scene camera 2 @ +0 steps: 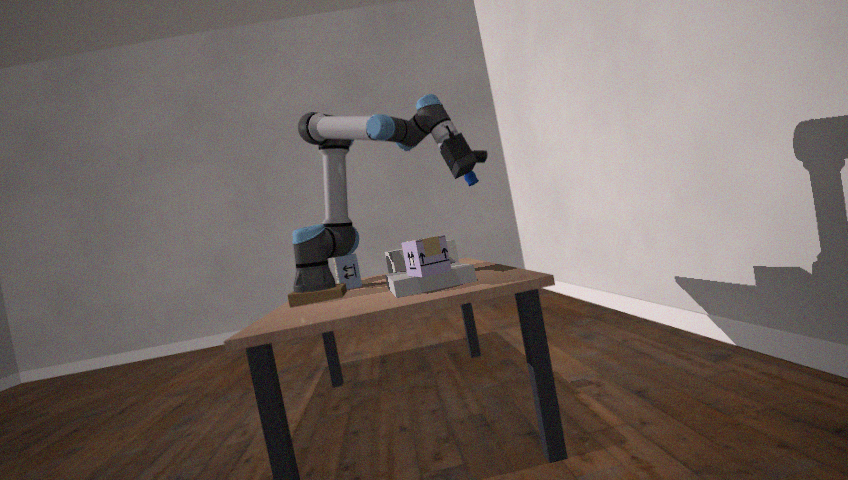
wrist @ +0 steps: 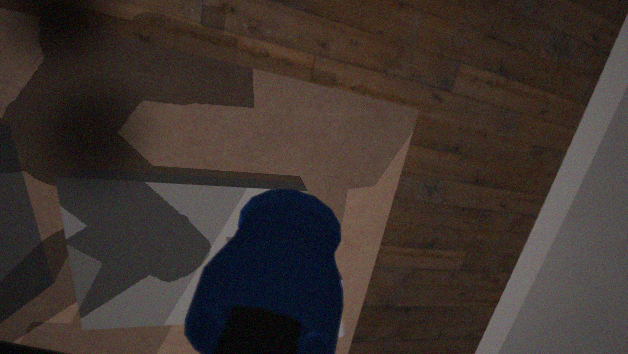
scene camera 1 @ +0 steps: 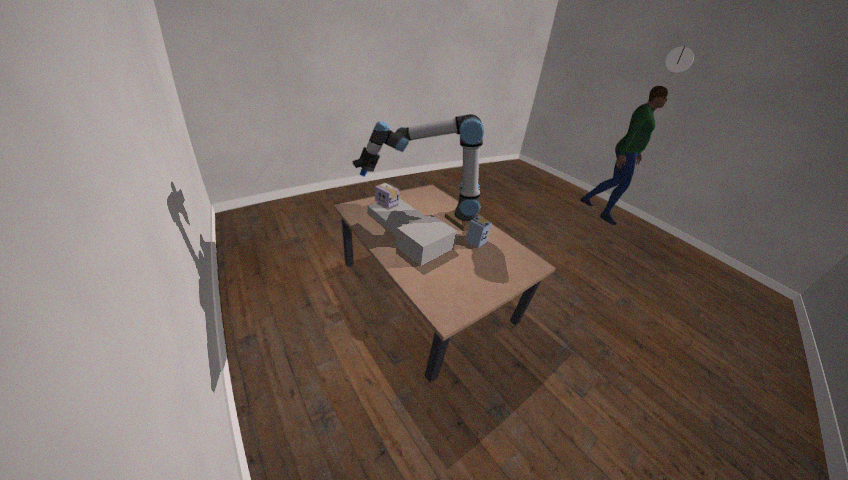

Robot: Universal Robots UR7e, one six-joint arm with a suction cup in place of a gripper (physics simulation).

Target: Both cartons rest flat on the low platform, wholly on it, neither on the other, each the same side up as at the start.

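Places are measured from the arm's base along level axes (x up, y ahead, z left), in centimetres.
Pixels of known places: hand at its tool point: point(scene camera 2: 473, 183) point(wrist: 289, 233) point(scene camera 1: 362, 174); arm's base at its link origin: point(scene camera 2: 315, 288).
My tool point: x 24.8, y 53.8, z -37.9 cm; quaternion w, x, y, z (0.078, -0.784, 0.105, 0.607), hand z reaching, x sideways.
For each thing: its top centre in the pictures, then the offset to it from my tool point. Level surfaces: height alone.
- lilac carton at its top centre: point(scene camera 2: 422, 238) point(scene camera 1: 387, 187) dx -13.7, dy -19.4, dz -2.0 cm
- low grey platform at its top centre: point(wrist: 195, 260) point(scene camera 2: 425, 270) point(scene camera 1: 397, 211) dx -24.0, dy -17.5, dz +11.8 cm
- pale blue carton at its top centre: point(scene camera 2: 344, 255) point(scene camera 1: 481, 221) dx -15.0, dy -40.5, dz +58.0 cm
- taller grey block at its top centre: point(scene camera 2: 418, 246) point(scene camera 1: 427, 229) dx -16.8, dy -11.4, dz +45.0 cm
- table at its surface level: dx -28.8 cm
The lilac carton point(scene camera 1: 386, 196) point(scene camera 2: 426, 256) rests flat on the low grey platform point(scene camera 1: 380, 214) point(scene camera 2: 431, 284) point(wrist: 220, 200), at its far end in scene view 1. Whether its whole base is on the platform is hard to tell. The pale blue carton point(scene camera 1: 477, 233) point(scene camera 2: 347, 271) stands on the table beside the robot's base, its printed arrows pointing sideways in scene view 2. My gripper, a blue suction cup point(scene camera 1: 363, 173) point(scene camera 2: 471, 179) point(wrist: 290, 215), is off and empty, tilted in the air above the platform end of the table. In the wrist view the cup hides most of the lilac carton.
A taller grey block point(scene camera 1: 425, 240) point(wrist: 15, 215) stands beside the low platform, between it and the near part of the table point(scene camera 1: 452, 297) in scene view 1. The arm stands on a wooden base plate point(scene camera 1: 455, 218) point(scene camera 2: 318, 294). A person in green point(scene camera 1: 637, 130) is near the right wall.
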